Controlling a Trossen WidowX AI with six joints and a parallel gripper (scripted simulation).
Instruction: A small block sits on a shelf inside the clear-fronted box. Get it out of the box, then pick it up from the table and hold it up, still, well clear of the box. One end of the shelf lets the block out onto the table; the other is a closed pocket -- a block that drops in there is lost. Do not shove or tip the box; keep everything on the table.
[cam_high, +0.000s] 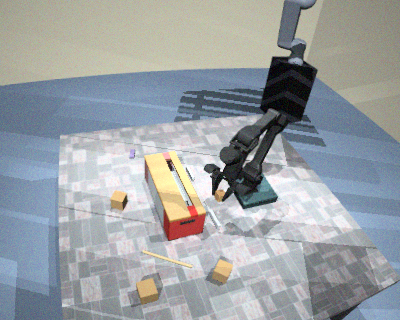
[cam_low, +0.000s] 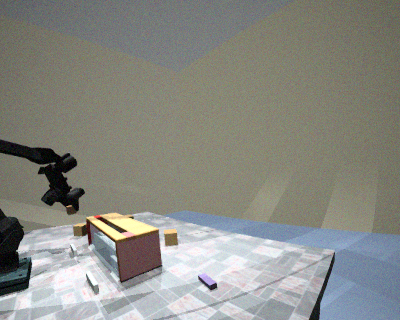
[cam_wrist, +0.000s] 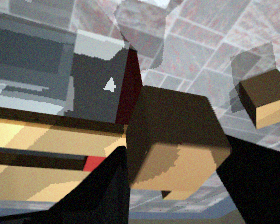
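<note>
The tan block lies 10 mm behind my gripper tip, 10 mm to the right of it and 10 mm above it. From my gripper tip the other things lie so: box (80 mm ahead, 170 mm to the right, 110 mm below); thin stick (220 mm ahead, 100 mm to the left, 170 mm below).
</note>
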